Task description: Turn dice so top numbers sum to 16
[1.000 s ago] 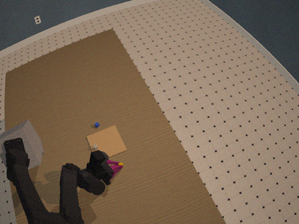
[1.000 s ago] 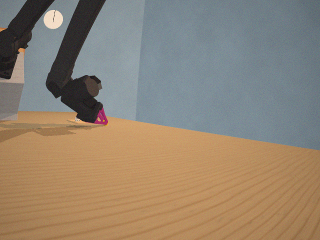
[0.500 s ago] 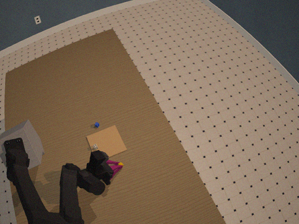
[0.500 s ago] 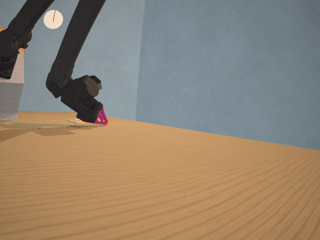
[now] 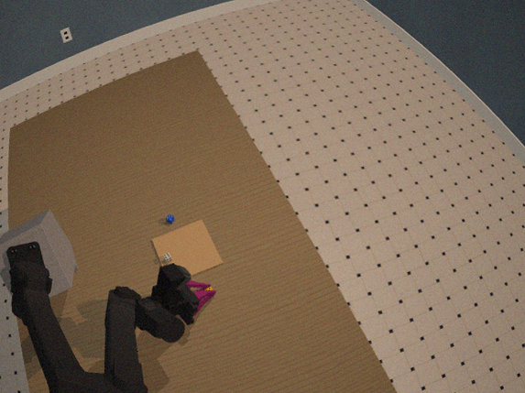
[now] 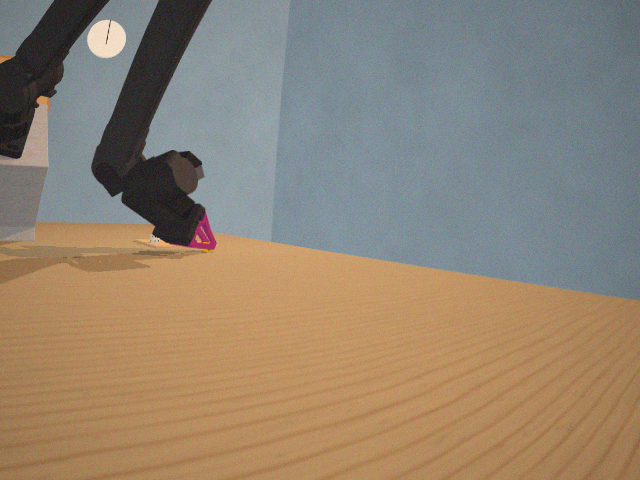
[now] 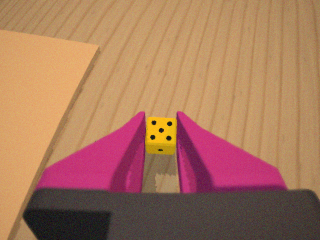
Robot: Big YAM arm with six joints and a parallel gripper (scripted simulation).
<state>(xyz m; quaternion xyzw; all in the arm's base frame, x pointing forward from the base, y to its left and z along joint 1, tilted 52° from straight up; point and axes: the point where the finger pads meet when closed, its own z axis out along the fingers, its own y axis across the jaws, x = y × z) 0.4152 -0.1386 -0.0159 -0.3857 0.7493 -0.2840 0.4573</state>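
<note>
Now: the yellow die 1 cm below my hand. The rest, counted from my hand: mat: 13 cm to the left, 2 cm behind, 1 cm below; then white die: 12 cm to the left, 7 cm behind; then blue die: 23 cm to the left, 3 cm behind, 1 cm below.
</note>
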